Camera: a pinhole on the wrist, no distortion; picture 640 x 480 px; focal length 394.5 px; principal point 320.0 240.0 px. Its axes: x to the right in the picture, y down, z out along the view. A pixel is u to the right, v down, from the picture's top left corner.
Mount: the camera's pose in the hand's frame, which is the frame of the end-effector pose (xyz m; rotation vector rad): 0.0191 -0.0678 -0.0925 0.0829 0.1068 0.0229
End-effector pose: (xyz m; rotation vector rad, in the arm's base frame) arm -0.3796 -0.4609 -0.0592 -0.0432 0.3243 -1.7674
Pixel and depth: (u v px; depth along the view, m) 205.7 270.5 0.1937
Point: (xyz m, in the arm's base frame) -0.4210 -0.4530 0.0623
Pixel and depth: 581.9 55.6 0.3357
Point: -0.6344 -0.7244 0.1540
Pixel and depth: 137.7 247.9 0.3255
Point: -0.3953 -0.3996 0.2134
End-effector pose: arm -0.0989 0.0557 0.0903 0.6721 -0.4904 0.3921
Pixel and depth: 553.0 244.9 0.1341
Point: 0.0199 0.0012 0.1366
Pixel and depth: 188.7 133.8 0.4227
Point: -0.1506 -0.3379 0.1671
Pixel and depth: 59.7 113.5 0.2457
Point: -0.1567 -0.1964 0.0533
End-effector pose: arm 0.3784 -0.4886 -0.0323 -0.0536 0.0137 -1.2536
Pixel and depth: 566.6 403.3 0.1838
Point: 0.4254 -0.6311 0.0545
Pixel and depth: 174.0 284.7 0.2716
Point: 0.3108 -0.4520 0.1592
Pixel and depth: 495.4 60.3 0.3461
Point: 0.2172 -0.7602 0.2044
